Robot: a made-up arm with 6 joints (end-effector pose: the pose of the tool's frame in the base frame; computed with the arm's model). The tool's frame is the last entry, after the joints. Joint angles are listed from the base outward.
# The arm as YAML. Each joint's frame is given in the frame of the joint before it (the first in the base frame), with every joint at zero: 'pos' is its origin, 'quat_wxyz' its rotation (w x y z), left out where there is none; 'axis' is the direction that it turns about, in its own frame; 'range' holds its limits. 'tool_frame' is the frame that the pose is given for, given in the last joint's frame.
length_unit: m
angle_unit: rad
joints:
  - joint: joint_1
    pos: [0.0, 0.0, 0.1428]
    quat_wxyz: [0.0, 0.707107, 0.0, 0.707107]
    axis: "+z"
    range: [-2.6, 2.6]
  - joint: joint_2
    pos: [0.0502, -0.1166, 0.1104]
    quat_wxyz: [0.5, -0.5, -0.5, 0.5]
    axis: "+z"
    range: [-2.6, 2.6]
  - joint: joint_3
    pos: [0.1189, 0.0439, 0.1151]
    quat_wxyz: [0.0, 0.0, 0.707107, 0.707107]
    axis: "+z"
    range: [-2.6, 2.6]
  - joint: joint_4
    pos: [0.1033, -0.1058, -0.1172]
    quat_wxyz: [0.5, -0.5, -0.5, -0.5]
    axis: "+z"
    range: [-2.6, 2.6]
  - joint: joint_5
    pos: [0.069, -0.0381, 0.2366]
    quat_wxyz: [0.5, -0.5, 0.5, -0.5]
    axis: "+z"
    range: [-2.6, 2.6]
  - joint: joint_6
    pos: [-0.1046, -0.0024, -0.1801]
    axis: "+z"
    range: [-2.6, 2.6]
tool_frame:
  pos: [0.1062, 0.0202, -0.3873]
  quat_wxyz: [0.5, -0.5, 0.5, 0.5]
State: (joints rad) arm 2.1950 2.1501 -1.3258 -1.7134 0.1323 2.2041
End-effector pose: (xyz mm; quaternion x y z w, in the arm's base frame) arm 277.9 -491.7 17.3 -0.2712 0.4998 -0.3329 0.7522
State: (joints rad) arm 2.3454 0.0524 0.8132 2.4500 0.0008 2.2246
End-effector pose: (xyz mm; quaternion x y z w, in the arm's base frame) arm -126.4 88.3 -135.0 -0.1262 0.9001 0.2931 0.2967
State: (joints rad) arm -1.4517 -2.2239 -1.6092 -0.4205 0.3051 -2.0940
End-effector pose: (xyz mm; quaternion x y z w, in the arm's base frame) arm -305.4 359.6 -247.9 0.4692 0.6433 -0.5978 0.0932
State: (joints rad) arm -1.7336 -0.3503 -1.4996 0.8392 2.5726 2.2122
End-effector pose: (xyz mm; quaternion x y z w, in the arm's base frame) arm 334.2 -506.8 -129.8 0.4773 -0.1942 -0.3734 0.7714
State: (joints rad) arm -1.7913 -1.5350 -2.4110 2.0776 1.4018 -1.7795
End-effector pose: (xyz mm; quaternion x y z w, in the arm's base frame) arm -151.5 -19.9 306.8 -0.3892 0.3398 -0.8477 0.1202
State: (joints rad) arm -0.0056 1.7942 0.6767 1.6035 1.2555 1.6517
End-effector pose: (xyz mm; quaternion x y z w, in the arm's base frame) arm -481.0 90.0 150.5 -0.0820 -0.9326 0.0806 0.3420
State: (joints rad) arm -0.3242 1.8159 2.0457 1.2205 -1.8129 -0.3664
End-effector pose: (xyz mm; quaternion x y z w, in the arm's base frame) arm -5.9 17.6 477.5 -0.4675 -0.4154 -0.4009 0.6694
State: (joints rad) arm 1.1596 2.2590 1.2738 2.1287 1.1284 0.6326
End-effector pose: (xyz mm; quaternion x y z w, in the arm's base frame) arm -54.9 -27.4 646.1 0.4279 -0.6532 0.0335 0.6238
